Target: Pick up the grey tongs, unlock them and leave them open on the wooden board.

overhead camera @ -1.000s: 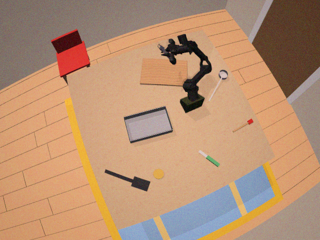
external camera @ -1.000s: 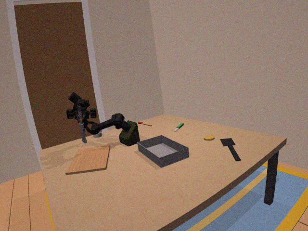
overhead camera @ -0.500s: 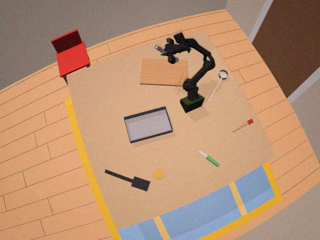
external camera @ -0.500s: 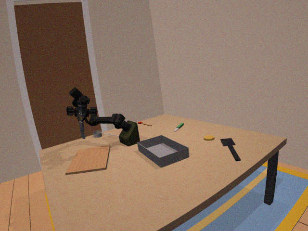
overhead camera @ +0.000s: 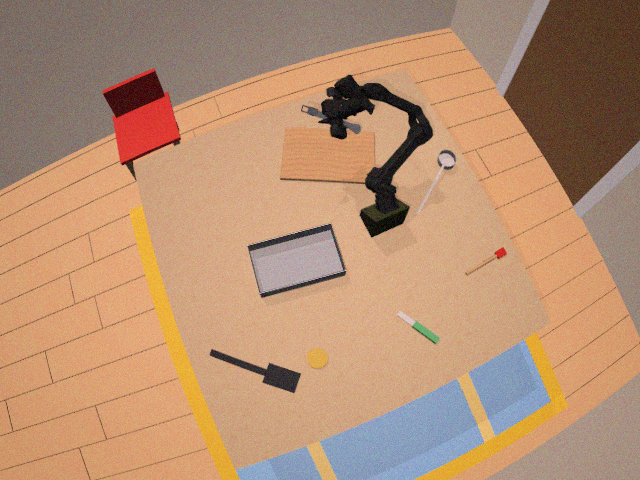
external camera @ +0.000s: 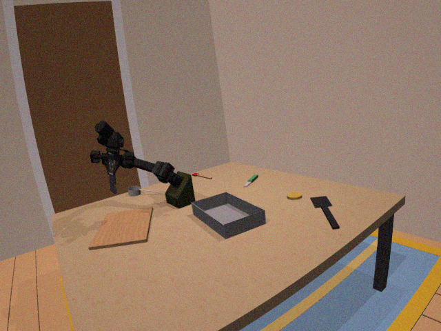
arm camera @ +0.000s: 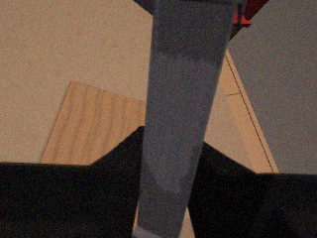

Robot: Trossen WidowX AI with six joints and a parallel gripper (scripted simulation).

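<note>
My gripper tip is now 250 mm above the wooden board, 40 mm past it and 10 mm to the right of it. Round my gripper tip: dark roasting tin: 360 mm to the left, 260 mm ahead, 230 mm below; red-tipped stick: 670 mm to the left, 400 mm behind, 250 mm below; yellow disc: 700 mm to the left, 350 mm ahead, 250 mm below.
</note>
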